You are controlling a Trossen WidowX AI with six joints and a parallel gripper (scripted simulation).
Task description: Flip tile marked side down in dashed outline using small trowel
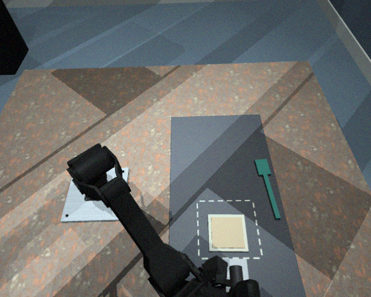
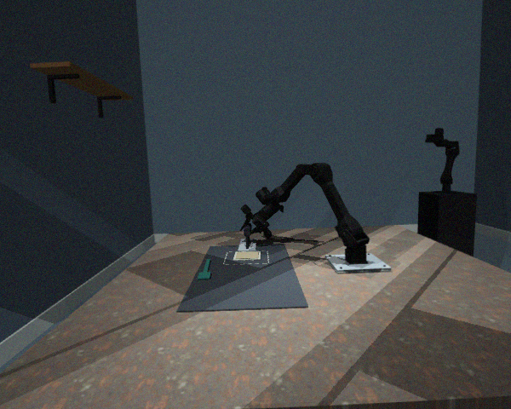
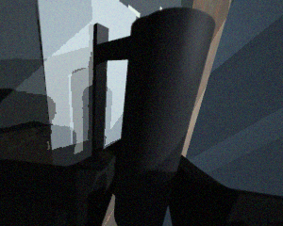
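The grey mat is 34 cm to the left of my gripper tip, 7 cm below it and 2 cm behind it. From my gripper tip the other things lie so: dark trowel 2 cm behind, 1 cm below; then tile 19 cm to the left, 5 cm below, 2 cm behind; then green spatula-shaped tool 36 cm to the left, 12 cm ahead, 5 cm below.
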